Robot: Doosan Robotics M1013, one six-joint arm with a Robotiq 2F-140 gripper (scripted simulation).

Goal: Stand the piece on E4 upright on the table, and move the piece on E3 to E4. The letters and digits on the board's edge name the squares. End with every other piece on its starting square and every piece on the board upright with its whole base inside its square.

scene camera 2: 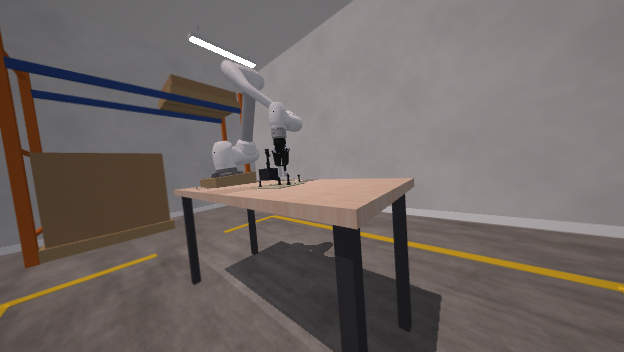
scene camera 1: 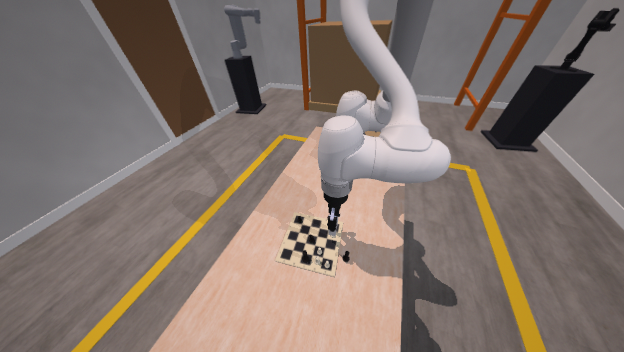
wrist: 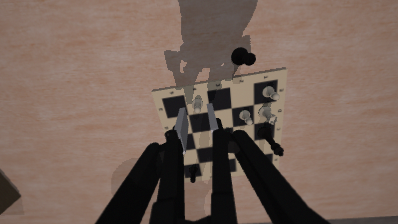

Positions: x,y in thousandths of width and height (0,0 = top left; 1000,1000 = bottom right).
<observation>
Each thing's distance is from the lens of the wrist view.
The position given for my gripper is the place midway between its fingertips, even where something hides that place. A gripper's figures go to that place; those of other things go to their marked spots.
my gripper (wrist: 496,511): 0.21 m
chessboard (wrist: 577,431): 0.25 m
</observation>
